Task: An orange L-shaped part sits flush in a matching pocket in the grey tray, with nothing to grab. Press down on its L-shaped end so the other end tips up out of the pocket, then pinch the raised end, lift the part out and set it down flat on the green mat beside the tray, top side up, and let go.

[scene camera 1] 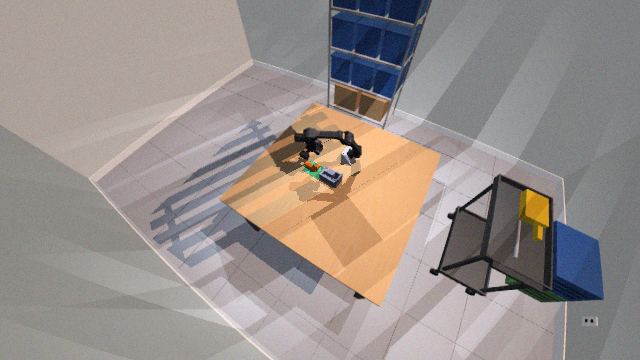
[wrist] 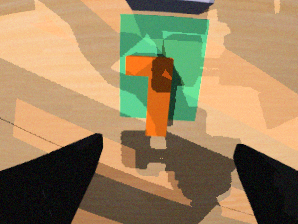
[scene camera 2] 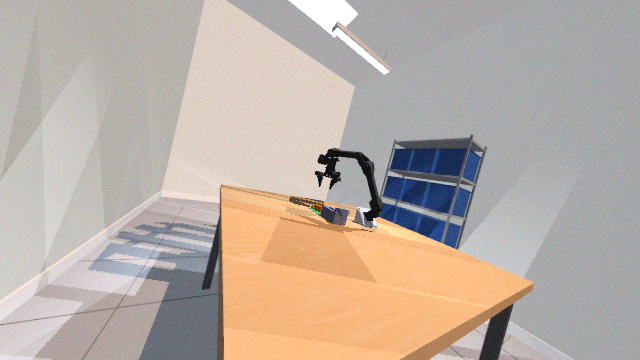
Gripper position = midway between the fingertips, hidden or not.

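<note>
Nothing is held by my gripper (wrist: pixel 169 146), which is open. There is an orange L-shaped part (wrist: pixel 159 69) here, and a green mat (wrist: pixel 184 39) as well.
</note>
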